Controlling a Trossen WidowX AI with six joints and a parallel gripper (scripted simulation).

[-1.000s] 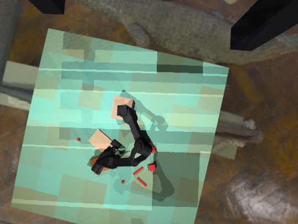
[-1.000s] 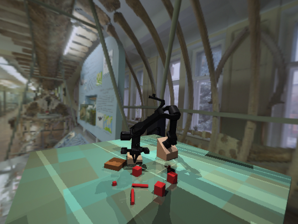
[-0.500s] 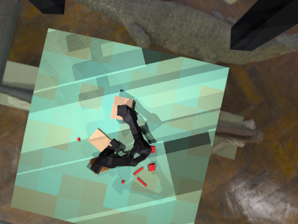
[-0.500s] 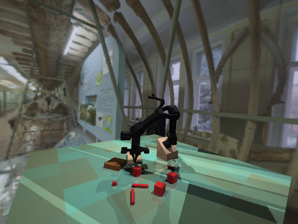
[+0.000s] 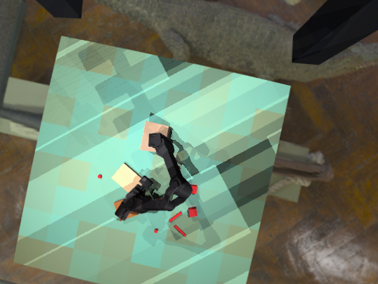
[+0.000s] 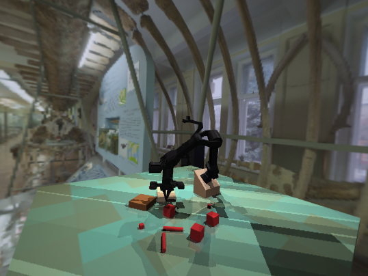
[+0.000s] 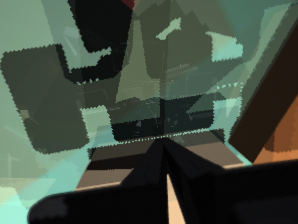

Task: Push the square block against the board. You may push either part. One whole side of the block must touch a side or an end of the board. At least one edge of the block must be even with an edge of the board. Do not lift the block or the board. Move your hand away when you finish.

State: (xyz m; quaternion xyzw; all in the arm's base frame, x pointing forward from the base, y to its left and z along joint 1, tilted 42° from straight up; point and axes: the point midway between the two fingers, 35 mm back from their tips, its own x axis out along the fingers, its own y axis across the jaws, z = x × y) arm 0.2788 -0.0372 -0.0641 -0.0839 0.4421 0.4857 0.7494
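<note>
Right now the tan square block is 6 cm behind my gripper tip and 7 cm to the right of it. From my gripper tip the other things lie so: brown board: 10 cm ahead, 7 cm to the right.
</note>
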